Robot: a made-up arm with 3 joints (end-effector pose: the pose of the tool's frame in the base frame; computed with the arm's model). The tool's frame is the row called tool. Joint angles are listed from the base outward.
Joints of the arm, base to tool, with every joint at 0 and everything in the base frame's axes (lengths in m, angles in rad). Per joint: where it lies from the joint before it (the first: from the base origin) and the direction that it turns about. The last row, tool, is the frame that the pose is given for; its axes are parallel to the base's.
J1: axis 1 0 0 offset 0 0 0.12
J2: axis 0 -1 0 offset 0.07 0.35 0.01
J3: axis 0 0 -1 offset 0.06 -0.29 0
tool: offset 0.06 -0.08 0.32
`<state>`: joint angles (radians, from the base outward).
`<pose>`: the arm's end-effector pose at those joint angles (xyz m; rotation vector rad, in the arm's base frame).
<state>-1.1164 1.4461 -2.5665</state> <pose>-0.2409 0.1623 0.0215 1.8638 -0.6348 -2.0312</pose>
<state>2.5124 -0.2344 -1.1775</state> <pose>0.2969 -0.2361 -0.0604 2.2591 -1.3865 0.7380</pose>
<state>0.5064 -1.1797 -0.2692</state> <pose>0.4189 -0.0027 0.1224 0.6023 1.0934 0.5320</pose>
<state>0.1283 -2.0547 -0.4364</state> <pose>0.2843 0.0473 -0.1462 0.5273 2.0065 0.4011</pose>
